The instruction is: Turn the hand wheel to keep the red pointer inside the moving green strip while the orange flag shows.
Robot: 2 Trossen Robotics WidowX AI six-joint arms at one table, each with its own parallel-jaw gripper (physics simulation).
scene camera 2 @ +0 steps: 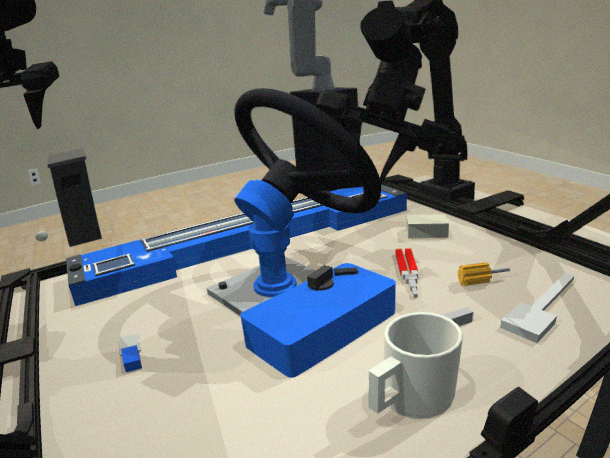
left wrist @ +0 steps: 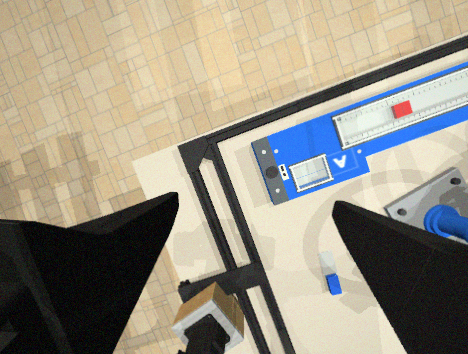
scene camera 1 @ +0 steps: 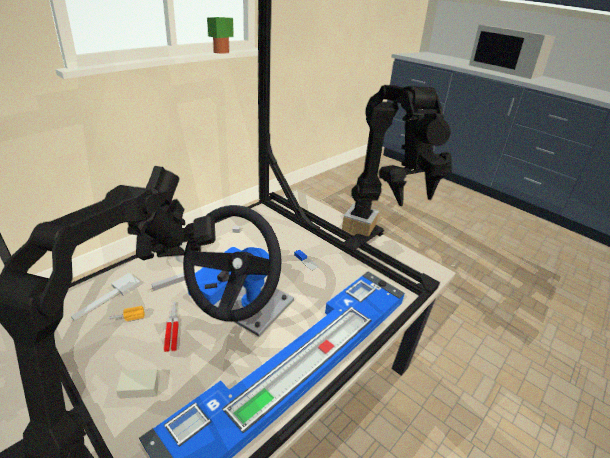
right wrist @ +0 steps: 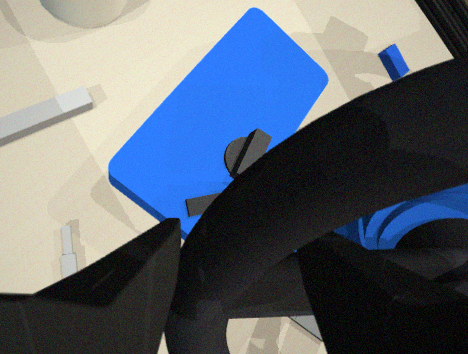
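Where they show: left gripper, fingertip midpoint: (scene camera 2: 14,131) (left wrist: 255,203) (scene camera 1: 415,202); right gripper, fingertip midpoint: (scene camera 2: 365,177) (scene camera 1: 192,251) (right wrist: 239,231); left arm's base, origin of the base link: (left wrist: 207,334) (scene camera 1: 361,212); right arm's base, origin of the base link: (scene camera 2: 446,182).
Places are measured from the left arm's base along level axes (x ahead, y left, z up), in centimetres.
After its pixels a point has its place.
Note:
The black hand wheel (scene camera 1: 273,250) @[x 55.9, y -3.2, z 18.8 cm] (scene camera 2: 300,111) @[x 50.5, y -20.6, z 20.5 cm] (right wrist: 280,175) @[x 56.5, y -26.4, z 14.3 cm] stands tilted on its blue post. My right gripper (scene camera 1: 197,237) (scene camera 2: 360,145) (right wrist: 239,231) @[x 57.4, y -25.3, z 10.5 cm] is shut on its rim, on the left side in scene camera 1. My left gripper (scene camera 1: 415,201) @[x 24.2, y 19.5, z 22.0 cm] (left wrist: 255,203) @[x 24.2, y 19.5, z 22.0 cm] is open and empty, high beyond the table's far right edge in scene camera 1. On the blue gauge (scene camera 1: 295,350) @[x 60.4, y 5.5, z -4.1 cm] (left wrist: 300,135) @[x 36.5, y 18.9, z -4.1 cm], the red pointer (scene camera 1: 326,346) @[x 55.8, y 11.4, z -4.1 cm] (left wrist: 402,109) @[x 54.0, y 11.4, z -4.1 cm] stands toward end A. The green strip (scene camera 1: 254,406) @[x 76.8, y 4.8, z -4.1 cm] is near end B, well apart from the pointer. No orange flag shows at window A (scene camera 1: 361,290) @[x 33.5, y 12.2, z -4.1 cm] or window B (scene camera 1: 187,424) @[x 86.5, y -4.3, z -4.1 cm].
A blue box (scene camera 2: 320,315) (right wrist: 215,100) lies behind the wheel. A mug (scene camera 2: 432,380) @[x 40.0, y -46.0, z -2.5 cm], red pliers (scene camera 1: 170,336) @[x 70.2, y -24.5, z -7.6 cm] (scene camera 2: 406,261) @[x 70.0, y -24.6, z -7.5 cm], an orange-handled screwdriver (scene camera 1: 133,314) @[x 71.0, y -36.3, z -5.5 cm] (scene camera 2: 475,274) @[x 69.2, y -37.8, z -6.0 cm] and a pale block (scene camera 1: 137,384) @[x 85.0, y -19.8, z -5.1 cm] (scene camera 2: 427,226) @[x 82.0, y -21.9, z -5.6 cm] are on the table. Black frame rails run along its edges.

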